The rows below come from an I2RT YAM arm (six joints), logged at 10 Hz.
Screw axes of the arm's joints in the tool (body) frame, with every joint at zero. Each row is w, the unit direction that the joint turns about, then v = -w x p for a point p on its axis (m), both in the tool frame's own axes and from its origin. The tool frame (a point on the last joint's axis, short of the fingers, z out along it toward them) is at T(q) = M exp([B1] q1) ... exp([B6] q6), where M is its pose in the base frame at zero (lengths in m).
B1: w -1 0 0 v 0 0.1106 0
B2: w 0 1 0 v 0.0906 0 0.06
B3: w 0 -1 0 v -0.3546 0 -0.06
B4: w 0 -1 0 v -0.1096 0 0
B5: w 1 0 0 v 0 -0.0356 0
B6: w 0 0 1 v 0 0 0
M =
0 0 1 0.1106
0 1 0 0
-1 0 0 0.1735
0 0 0 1
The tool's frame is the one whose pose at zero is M.
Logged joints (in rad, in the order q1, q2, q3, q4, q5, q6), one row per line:
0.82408 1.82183 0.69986 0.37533 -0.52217 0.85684
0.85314 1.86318 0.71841 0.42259 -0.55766 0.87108
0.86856 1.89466 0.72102 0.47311 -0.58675 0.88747
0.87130 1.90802 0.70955 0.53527 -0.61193 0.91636
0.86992 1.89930 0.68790 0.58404 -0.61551 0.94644
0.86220 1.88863 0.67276 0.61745 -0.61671 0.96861
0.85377 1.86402 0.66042 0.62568 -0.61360 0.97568
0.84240 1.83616 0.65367 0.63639 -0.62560 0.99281
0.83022 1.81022 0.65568 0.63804 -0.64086 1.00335
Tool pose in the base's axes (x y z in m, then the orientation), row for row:
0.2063 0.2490 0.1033 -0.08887 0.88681 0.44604 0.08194
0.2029 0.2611 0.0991 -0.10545 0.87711 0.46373 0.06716
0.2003 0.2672 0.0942 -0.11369 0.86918 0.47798 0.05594
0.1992 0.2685 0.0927 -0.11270 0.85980 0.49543 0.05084
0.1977 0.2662 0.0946 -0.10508 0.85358 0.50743 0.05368
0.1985 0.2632 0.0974 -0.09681 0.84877 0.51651 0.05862
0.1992 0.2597 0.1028 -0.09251 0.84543 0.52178 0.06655
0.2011 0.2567 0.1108 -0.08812 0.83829 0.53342 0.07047
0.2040 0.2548 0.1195 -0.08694 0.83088 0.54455 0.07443
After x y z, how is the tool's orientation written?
As a quaternion, x y z w.
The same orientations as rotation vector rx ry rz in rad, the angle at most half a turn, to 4 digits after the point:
-0.2655 2.6494 1.3326
-0.3178 2.6436 1.3977
-0.3450 2.6375 1.4504
-0.3430 2.6171 1.5080
-0.3193 2.5936 1.5419
-0.2933 2.5713 1.5648
-0.2789 2.5490 1.5732
-0.2651 2.5216 1.6045
-0.2609 2.4934 1.6342

